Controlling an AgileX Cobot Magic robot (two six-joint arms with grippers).
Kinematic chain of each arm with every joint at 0, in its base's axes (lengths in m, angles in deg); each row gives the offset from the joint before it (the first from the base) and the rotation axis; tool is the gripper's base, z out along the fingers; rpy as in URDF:
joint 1: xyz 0 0 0.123 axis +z
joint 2: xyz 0 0 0 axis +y
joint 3: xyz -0.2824 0 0.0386 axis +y
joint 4: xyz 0.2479 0 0.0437 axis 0.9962 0 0.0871
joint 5: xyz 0 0 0 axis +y
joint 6: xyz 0.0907 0 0.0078 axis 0.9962 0 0.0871
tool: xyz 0 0 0 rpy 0 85 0
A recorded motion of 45 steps. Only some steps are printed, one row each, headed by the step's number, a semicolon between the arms.
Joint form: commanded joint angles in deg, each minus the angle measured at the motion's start. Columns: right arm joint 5, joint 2, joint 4, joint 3, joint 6, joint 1; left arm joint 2, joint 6, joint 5, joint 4, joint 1, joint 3.
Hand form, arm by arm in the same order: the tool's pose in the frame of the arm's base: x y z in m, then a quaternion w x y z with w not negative. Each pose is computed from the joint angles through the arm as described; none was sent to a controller.
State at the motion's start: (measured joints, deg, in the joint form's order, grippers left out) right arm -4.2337 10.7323 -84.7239 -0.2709 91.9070 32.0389; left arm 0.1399 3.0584 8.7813 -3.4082 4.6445 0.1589
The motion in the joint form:
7: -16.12 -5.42 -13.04 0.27 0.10 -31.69; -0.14 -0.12 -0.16 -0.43 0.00 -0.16
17: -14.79 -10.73 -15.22 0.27 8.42 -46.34; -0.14 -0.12 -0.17 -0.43 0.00 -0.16
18: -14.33 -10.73 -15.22 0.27 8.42 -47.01; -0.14 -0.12 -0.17 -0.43 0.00 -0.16
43: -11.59 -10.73 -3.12 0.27 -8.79 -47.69; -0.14 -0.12 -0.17 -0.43 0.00 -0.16
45: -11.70 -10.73 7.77 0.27 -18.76 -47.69; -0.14 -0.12 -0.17 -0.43 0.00 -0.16
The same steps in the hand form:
7: 0.0584 0.0316 0.2034 0.68227 -0.16134 0.70711 0.09205; 0.0562 0.0036 0.1995 0.68428 -0.03155 0.72829 0.01897
17: 0.0573 0.0154 0.2077 0.71596 -0.03118 0.69705 0.02340; 0.0562 0.0036 0.1995 0.68434 -0.03155 0.72823 0.01897
18: 0.0575 0.0140 0.2079 0.71669 -0.02426 0.69677 0.01648; 0.0562 0.0036 0.1995 0.68434 -0.03155 0.72823 0.01897
43: 0.0574 0.0095 0.2139 0.73862 -0.03762 0.67198 -0.03833; 0.0562 0.0036 0.1995 0.68434 -0.03155 0.72823 0.01897
45: 0.0569 0.0092 0.2185 0.75590 -0.03236 0.65283 -0.03704; 0.0562 0.0036 0.1995 0.68434 -0.03155 0.72823 0.01897

